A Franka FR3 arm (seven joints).
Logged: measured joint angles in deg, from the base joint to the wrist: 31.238, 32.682, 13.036, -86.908, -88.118, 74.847, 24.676; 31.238, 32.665, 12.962, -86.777, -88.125, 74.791, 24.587; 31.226, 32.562, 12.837, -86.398, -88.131, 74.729, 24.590; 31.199, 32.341, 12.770, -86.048, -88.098, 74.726, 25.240; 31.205, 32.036, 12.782, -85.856, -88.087, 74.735, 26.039; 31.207, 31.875, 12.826, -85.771, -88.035, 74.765, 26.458; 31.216, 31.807, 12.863, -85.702, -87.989, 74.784, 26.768; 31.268, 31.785, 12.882, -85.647, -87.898, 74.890, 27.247; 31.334, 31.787, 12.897, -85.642, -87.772, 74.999, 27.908; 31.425, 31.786, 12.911, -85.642, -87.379, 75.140, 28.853; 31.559, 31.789, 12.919, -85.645, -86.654, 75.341, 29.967; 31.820, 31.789, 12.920, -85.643, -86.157, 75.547, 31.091; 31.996, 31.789, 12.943, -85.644, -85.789, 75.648, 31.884; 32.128, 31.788, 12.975, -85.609, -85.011, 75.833, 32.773
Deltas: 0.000, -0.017, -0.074, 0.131, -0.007, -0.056, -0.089; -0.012, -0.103, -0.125, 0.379, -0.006, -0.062, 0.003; -0.027, -0.221, -0.067, 0.350, 0.033, -0.003, 0.650; 0.006, -0.305, 0.012, 0.192, 0.011, 0.009, 0.799; 0.002, -0.161, 0.044, 0.085, 0.052, 0.030, 0.419; 0.009, -0.068, 0.037, 0.069, 0.046, 0.019, 0.310; 0.052, -0.022, 0.019, 0.055, 0.091, 0.106, 0.479; 0.066, 0.002, 0.015, 0.005, 0.126, 0.109, 0.661; 0.091, -0.001, 0.014, 0.000, 0.393, 0.141, 0.945; 0.134, 0.003, 0.008, -0.003, 0.725, 0.201, 1.114; 0.261, 0.000, 0.001, 0.002, 0.497, 0.206, 1.124; 0.176, 0.000, 0.023, -0.001, 0.368, 0.101, 0.793; 0.132, -0.001, 0.032, 0.035, 0.778, 0.185, 0.889
